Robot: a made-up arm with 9 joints. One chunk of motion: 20 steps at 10 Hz.
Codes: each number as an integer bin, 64 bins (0 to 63) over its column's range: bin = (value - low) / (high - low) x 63, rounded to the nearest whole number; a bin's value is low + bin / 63 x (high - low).
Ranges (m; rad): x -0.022..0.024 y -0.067..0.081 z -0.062..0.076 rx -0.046..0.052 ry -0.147..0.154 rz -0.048..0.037
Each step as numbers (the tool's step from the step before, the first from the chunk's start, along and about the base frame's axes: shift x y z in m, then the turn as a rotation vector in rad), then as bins.
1 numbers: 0.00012 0.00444 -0.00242 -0.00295 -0.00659 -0.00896
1 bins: 30 30 27 28 29 29
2 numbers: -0.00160 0.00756 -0.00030 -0.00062 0.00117 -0.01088
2 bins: 28 32 28 29 31 28
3 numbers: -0.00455 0.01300 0.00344 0.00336 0.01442 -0.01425
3 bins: 24 34 30 32 34 25
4 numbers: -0.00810 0.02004 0.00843 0.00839 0.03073 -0.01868
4 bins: 19 37 32 35 37 22
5 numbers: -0.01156 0.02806 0.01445 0.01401 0.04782 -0.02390
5 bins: 14 40 35 39 41 18
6 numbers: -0.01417 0.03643 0.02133 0.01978 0.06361 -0.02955
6 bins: 11 44 38 42 44 14
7 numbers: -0.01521 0.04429 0.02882 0.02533 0.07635 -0.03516
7 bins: 9 47 41 46 47 10
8 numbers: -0.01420 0.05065 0.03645 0.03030 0.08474 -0.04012
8 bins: 11 50 45 49 49 6
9 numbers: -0.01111 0.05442 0.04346 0.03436 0.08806 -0.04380
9 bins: 15 52 48 52 49 3
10 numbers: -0.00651 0.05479 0.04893 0.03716 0.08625 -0.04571
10 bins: 21 52 51 53 49 2
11 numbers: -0.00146 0.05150 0.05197 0.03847 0.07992 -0.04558
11 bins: 28 50 52 54 47 2
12 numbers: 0.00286 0.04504 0.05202 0.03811 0.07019 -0.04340
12 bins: 34 48 52 54 45 3
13 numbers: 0.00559 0.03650 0.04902 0.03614 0.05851 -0.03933
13 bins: 38 44 51 53 43 6
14 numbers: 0.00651 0.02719 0.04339 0.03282 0.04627 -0.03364
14 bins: 39 40 48 51 40 11
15 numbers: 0.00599 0.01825 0.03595 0.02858 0.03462 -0.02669
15 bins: 38 36 45 48 38 16
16 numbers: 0.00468 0.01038 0.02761 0.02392 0.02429 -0.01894
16 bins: 37 33 41 45 36 22
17 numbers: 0.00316 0.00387 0.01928 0.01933 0.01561 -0.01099
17 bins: 34 30 37 42 34 27
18 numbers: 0.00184 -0.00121 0.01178 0.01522 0.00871 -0.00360
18 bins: 33 28 34 39 33 33
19 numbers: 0.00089 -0.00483 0.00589 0.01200 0.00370 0.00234
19 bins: 31 26 31 37 32 37
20 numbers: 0.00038 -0.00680 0.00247 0.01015 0.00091 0.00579
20 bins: 31 26 29 36 31 40
